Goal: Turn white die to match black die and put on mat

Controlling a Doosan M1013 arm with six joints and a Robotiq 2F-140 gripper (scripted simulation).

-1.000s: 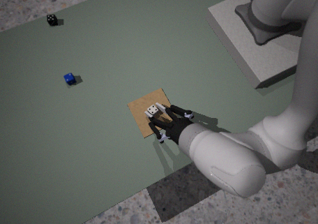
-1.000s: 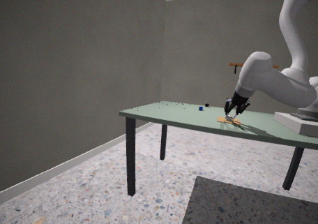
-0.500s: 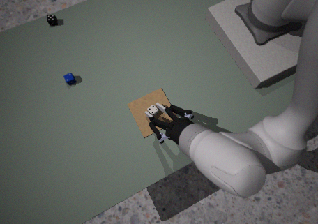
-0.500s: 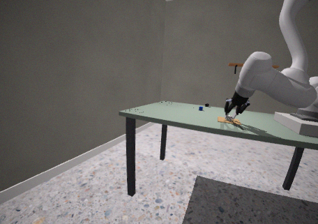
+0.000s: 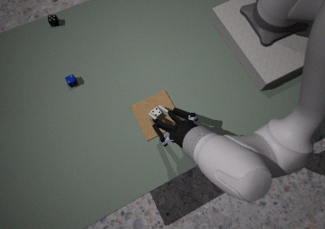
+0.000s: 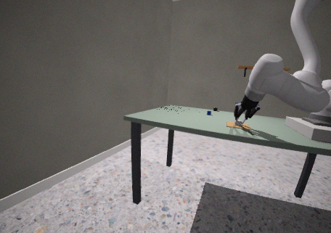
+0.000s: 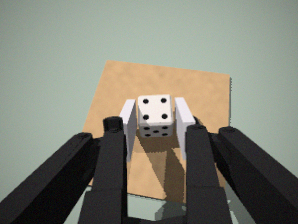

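The white die is 10 mm ahead of my hand, 20 mm to the right of it and 20 mm below it. The rest, counted from my hand: brown mat (10 mm ahead, 20 mm to the right, 40 mm below); then blue die (230 mm ahead, 260 mm to the right, 30 mm below); then black die (220 mm ahead, 530 mm to the right, 30 mm below).
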